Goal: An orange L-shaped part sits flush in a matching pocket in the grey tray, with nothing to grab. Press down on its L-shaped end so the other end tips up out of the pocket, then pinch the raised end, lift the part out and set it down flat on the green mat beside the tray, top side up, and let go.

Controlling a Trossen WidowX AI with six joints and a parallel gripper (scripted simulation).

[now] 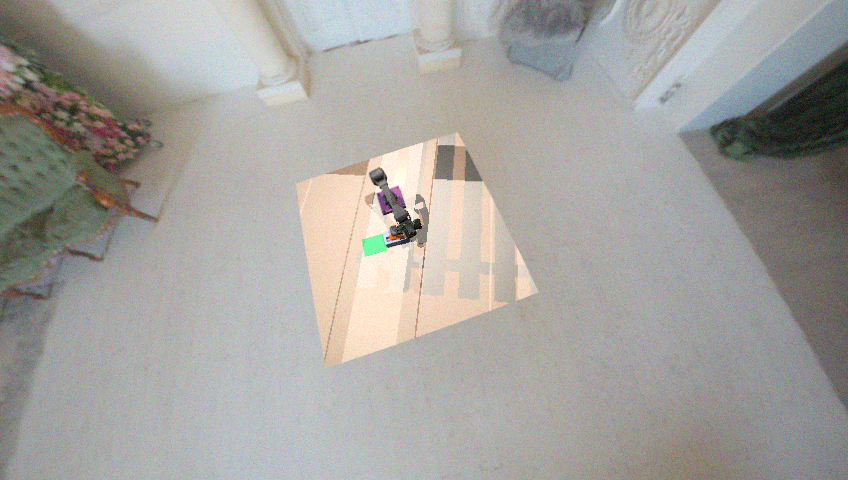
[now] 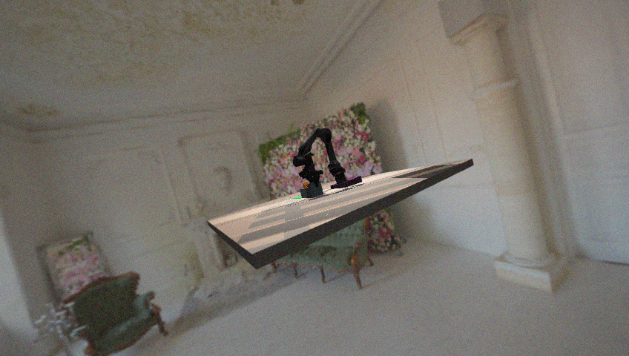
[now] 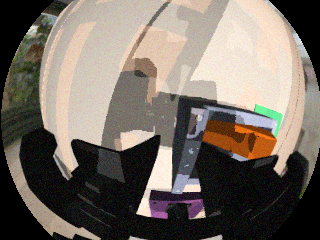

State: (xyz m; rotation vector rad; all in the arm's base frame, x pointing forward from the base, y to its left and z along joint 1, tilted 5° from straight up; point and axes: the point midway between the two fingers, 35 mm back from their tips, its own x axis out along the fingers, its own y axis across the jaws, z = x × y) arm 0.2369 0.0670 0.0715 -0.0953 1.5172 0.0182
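The orange L-shaped part is 5 cm to the right of my gripper tip and 1 cm below it. From my gripper tip the other things lie so: grey tray 8 cm to the right, 7 cm below; then green mat 1 cm ahead, 23 cm to the right, 7 cm below.
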